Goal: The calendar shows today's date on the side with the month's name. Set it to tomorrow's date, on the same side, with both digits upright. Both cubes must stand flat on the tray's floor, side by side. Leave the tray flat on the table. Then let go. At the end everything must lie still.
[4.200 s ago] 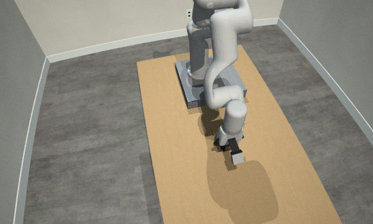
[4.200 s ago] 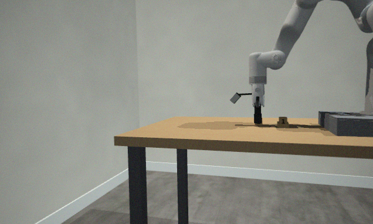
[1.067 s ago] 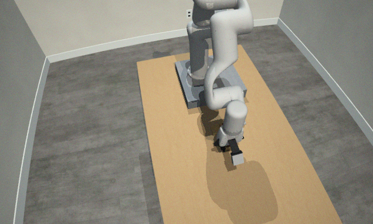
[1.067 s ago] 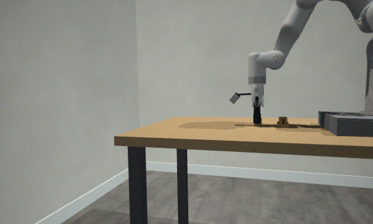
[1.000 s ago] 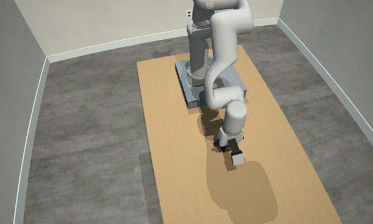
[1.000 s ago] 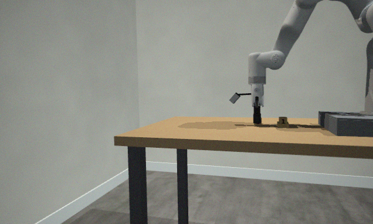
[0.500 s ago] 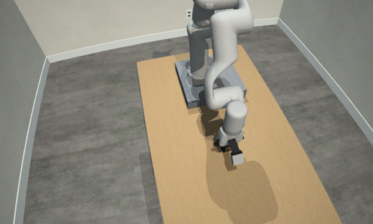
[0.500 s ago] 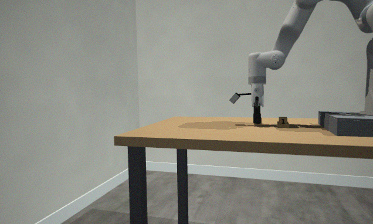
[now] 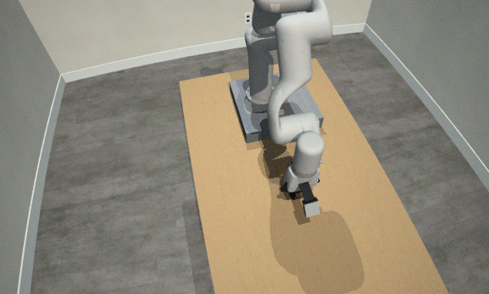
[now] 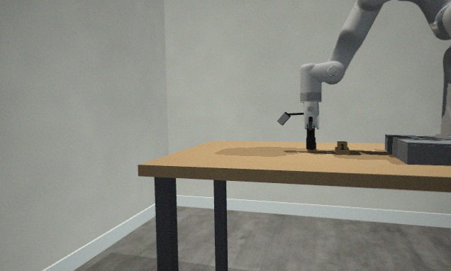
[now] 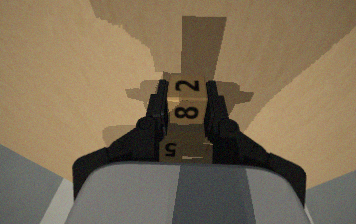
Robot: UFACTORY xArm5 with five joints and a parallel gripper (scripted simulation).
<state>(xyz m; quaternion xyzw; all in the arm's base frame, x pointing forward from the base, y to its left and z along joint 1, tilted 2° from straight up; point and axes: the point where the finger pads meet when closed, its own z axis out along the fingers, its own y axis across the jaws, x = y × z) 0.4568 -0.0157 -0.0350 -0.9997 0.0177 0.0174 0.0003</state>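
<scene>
My gripper is now 10 mm above the wooden cube. Also, from my hand: wooden tray: 110 mm behind, 20 mm below.
</scene>
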